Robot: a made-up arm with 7 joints. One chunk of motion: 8 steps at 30 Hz.
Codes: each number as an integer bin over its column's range. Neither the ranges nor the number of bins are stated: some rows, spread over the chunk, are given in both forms.
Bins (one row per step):
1: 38 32 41 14 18 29
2: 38 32 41 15 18 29
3: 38 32 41 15 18 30
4: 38 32 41 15 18 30
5: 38 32 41 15 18 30
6: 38 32 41 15 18 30
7: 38 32 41 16 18 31
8: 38 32 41 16 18 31
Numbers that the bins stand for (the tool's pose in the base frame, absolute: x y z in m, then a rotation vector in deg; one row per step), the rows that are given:
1: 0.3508 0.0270 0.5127 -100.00 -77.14 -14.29
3: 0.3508 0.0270 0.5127 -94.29 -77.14 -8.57
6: 0.3508 0.0270 0.5127 -94.29 -77.14 -8.57
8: 0.3508 0.0270 0.5127 -88.57 -77.14 -2.86
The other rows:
2: 0.3508 0.0270 0.5127 -94.29 -77.14 -14.29
4: 0.3508 0.0270 0.5127 -94.29 -77.14 -8.57
5: 0.3508 0.0270 0.5127 -94.29 -77.14 -8.57
7: 0.3508 0.0270 0.5127 -88.57 -77.14 -2.86

